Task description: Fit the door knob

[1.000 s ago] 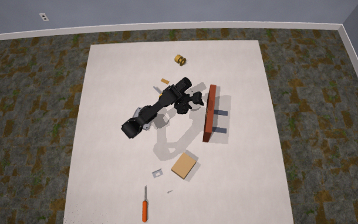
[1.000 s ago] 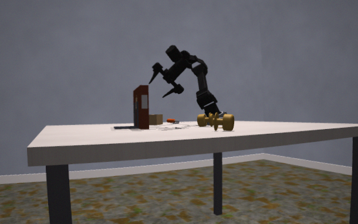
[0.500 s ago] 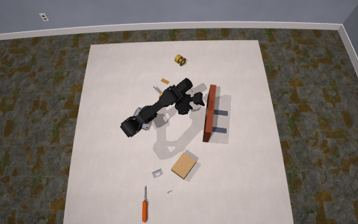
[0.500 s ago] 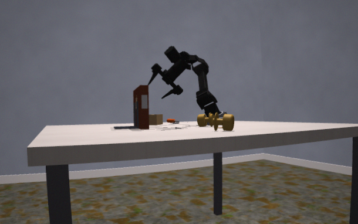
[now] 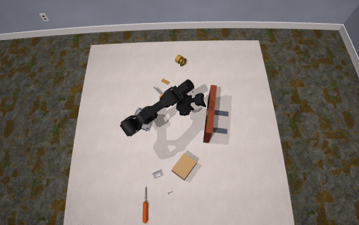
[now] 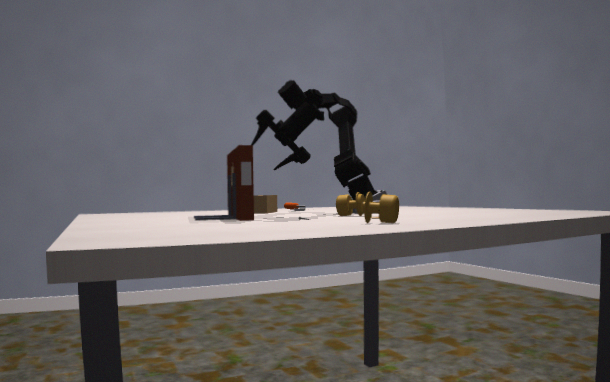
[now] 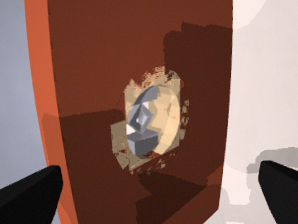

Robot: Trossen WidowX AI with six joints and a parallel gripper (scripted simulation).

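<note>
My hand is 9 cm short of the grey latch socket, 1 cm to the left of it and 7 cm above it. Also, from my hand: red-brown wooden door slab: 9 cm ahead, 1 cm to the right, 8 cm below; then grey latch plate: 11 cm ahead, 14 cm to the left, 7 cm below; then tan cardboard box: 6 cm behind, 31 cm to the right, 16 cm below.
</note>
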